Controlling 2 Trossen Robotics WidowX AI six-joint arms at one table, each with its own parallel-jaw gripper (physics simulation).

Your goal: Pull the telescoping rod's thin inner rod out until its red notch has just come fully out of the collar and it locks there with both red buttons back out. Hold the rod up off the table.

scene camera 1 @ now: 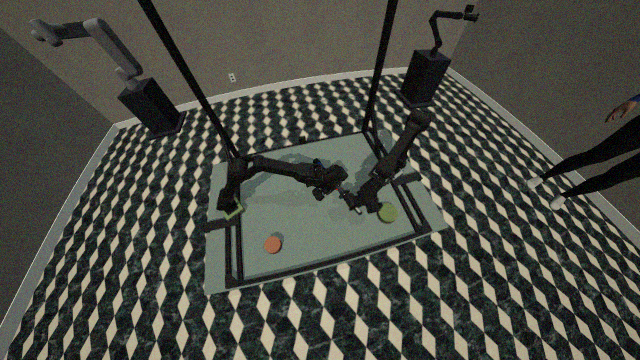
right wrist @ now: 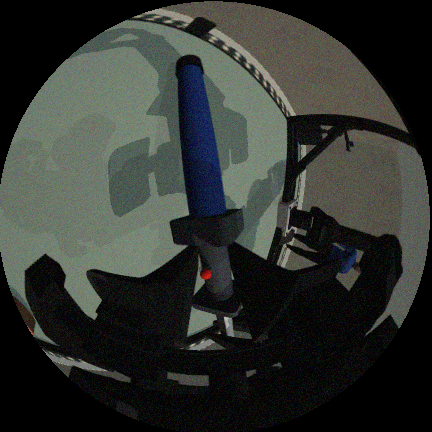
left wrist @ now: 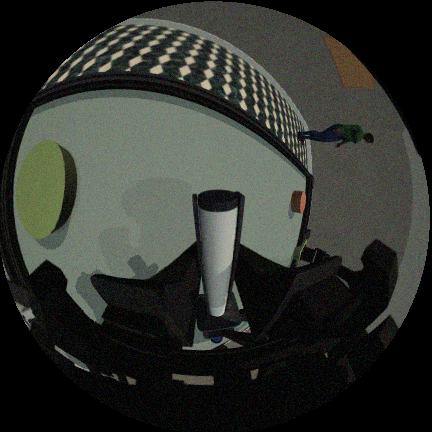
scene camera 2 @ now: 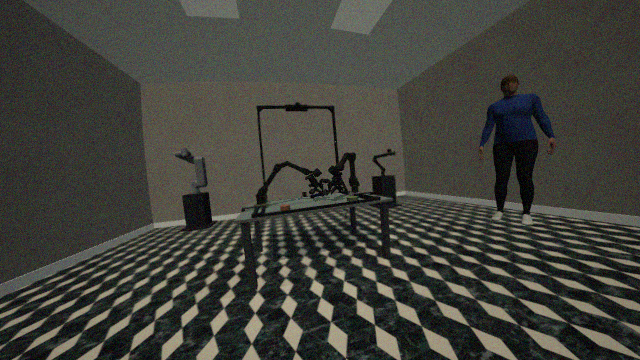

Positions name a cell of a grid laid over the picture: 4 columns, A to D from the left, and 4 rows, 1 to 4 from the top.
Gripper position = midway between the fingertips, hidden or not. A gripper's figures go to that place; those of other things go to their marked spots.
Labels:
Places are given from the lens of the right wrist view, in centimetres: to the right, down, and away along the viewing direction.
my left gripper (right wrist: B4): 0, 16, 13
my right gripper (right wrist: B3): 0, 2, 10
telescoping rod (right wrist: B3): 0, 1, 8

